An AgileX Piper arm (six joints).
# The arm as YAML. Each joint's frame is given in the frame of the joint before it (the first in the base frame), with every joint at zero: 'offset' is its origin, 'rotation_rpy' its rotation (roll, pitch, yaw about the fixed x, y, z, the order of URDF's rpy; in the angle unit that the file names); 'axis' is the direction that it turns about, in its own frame. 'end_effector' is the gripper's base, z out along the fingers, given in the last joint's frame.
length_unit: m
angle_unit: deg
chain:
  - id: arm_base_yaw
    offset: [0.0, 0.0, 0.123]
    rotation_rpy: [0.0, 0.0, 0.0]
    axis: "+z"
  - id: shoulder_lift
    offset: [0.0, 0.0, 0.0]
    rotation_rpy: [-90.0, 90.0, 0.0]
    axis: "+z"
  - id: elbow
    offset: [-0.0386, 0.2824, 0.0]
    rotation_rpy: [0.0, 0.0, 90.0]
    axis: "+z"
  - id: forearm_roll
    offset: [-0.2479, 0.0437, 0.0]
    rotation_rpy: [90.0, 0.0, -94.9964]
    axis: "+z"
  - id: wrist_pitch
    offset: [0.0, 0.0, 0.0]
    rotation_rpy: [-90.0, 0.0, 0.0]
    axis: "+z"
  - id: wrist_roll
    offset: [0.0, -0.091, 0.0]
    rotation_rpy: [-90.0, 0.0, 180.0]
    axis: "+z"
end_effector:
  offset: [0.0, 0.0, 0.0]
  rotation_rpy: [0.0, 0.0, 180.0]
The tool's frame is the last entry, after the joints.
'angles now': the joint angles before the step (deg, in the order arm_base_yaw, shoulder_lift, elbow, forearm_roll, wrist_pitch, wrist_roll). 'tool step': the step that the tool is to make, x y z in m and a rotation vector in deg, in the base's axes. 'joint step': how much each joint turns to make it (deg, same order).
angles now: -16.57 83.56 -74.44 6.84 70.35 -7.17
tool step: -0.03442 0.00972 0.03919 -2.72 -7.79 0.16
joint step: 0.00 -8.99 0.45 -0.34 0.31 -0.14
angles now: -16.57 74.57 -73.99 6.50 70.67 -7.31
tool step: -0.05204 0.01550 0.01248 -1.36 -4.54 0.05
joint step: 0.00 -11.63 6.36 0.00 0.53 0.01
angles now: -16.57 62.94 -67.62 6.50 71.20 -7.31
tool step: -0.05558 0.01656 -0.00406 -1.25 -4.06 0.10
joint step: 0.00 -12.86 8.05 0.00 0.58 -0.05
